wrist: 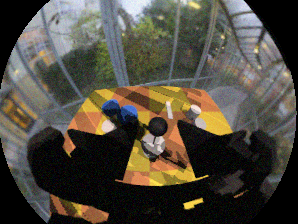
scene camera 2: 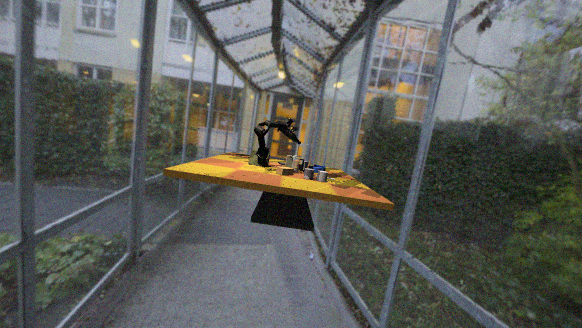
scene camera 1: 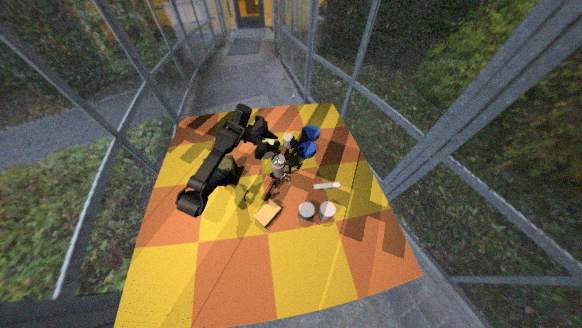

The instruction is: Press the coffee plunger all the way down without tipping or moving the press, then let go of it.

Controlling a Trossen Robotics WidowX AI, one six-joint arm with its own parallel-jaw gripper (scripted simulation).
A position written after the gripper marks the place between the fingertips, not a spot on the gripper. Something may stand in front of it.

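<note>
Gripper (scene camera 1: 278, 143) (wrist: 158, 122) open, holding nothing. Coffee press (wrist: 152, 145) visible.
</note>
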